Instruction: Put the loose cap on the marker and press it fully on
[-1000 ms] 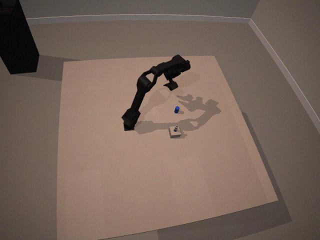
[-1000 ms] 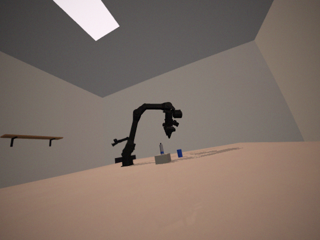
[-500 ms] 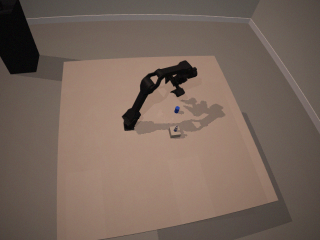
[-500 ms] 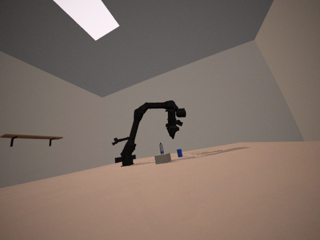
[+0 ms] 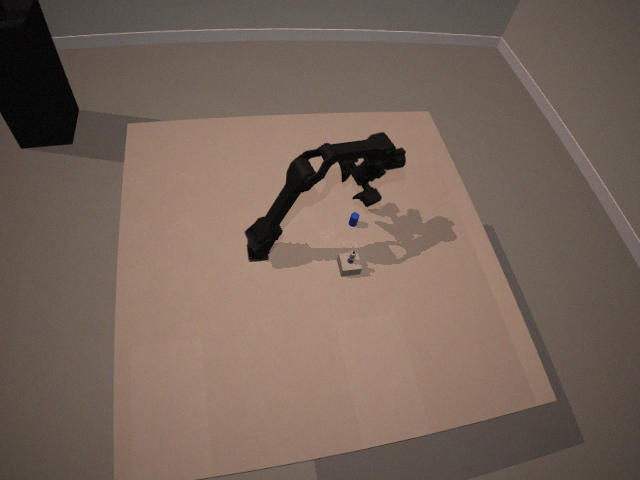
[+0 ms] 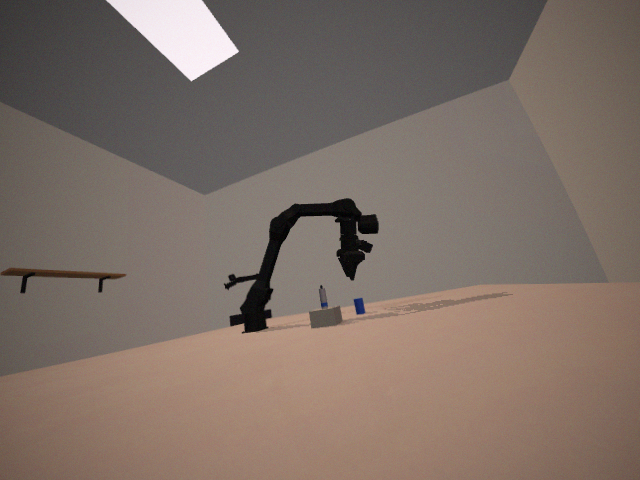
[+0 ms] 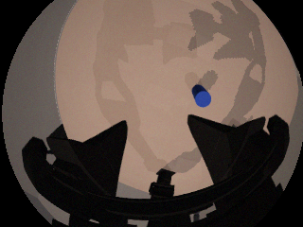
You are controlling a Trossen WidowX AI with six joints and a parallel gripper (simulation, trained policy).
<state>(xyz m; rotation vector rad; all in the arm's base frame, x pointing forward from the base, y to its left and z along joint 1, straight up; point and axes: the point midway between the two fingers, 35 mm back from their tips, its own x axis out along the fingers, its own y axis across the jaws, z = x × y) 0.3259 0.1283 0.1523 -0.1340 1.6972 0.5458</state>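
My gripper tip is 10 cm above the blue cap, 6 cm to the left of it and 3 cm short of it. From my gripper tip the other things lie so: grey holder block (23 cm to the right, 10 cm below, 3 cm behind).
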